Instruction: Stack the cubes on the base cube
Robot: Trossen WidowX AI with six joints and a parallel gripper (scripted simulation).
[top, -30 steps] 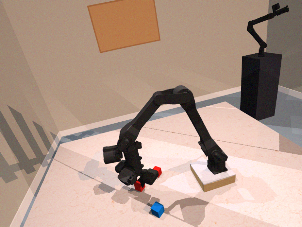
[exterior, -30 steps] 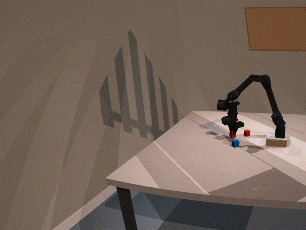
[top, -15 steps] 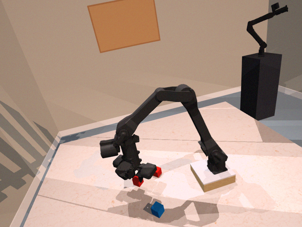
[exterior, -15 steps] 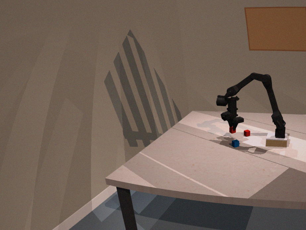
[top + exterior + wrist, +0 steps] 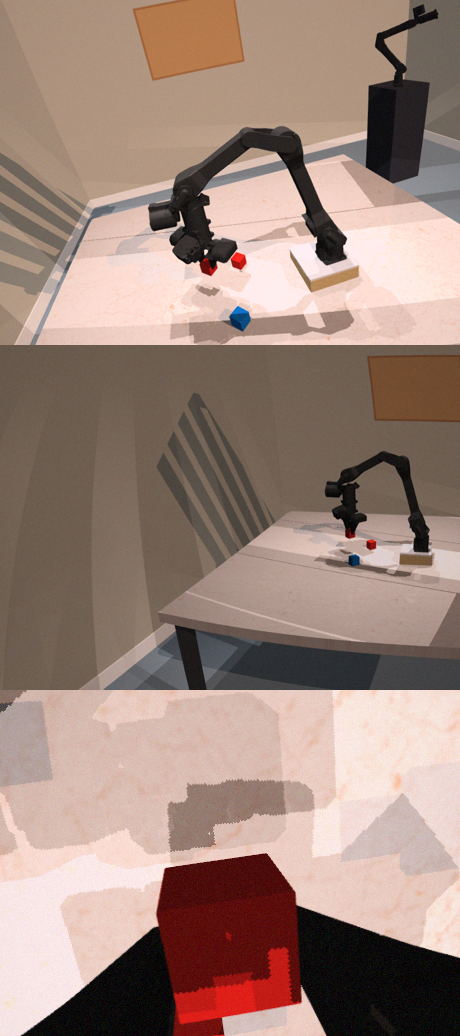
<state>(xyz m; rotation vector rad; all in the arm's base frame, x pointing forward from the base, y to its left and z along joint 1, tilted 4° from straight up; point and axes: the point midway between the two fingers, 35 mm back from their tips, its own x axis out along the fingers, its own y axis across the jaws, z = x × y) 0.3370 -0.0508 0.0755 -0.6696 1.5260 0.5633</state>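
Now: the blue cube 14 cm to the left of my gripper tip, 7 cm below it and 4 cm behind it.
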